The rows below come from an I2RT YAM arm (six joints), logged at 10 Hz.
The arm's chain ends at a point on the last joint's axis. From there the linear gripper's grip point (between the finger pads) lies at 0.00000 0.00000 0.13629 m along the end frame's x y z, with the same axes.
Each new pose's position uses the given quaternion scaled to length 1; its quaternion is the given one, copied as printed.
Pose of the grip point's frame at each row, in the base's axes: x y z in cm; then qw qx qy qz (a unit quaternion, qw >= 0):
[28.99 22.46 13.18 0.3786 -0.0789 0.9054 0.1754]
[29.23 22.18 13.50 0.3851 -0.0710 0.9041 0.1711]
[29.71 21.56 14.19 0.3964 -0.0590 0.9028 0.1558]
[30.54 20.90 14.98 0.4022 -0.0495 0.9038 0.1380]
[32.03 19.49 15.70 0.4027 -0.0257 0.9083 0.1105]
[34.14 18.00 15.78 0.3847 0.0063 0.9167 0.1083]
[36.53 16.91 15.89 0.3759 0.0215 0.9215 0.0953]
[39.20 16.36 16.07 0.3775 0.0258 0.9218 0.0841]
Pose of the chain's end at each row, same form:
[20.02 17.32 22.06 0.3786 -0.0789 0.9054 0.1754]
[20.07 17.22 22.29 0.3851 -0.0710 0.9041 0.1711]
[20.21 17.09 22.87 0.3964 -0.0590 0.9028 0.1558]
[20.82 16.96 23.68 0.4022 -0.0495 0.9038 0.1380]
[22.14 16.47 24.58 0.4027 -0.0257 0.9083 0.1105]
[24.51 15.36 25.06 0.3847 0.0063 0.9167 0.1083]
[27.03 14.74 25.42 0.3759 0.0215 0.9215 0.0953]
[29.66 14.51 25.62 0.3775 0.0258 0.9218 0.0841]

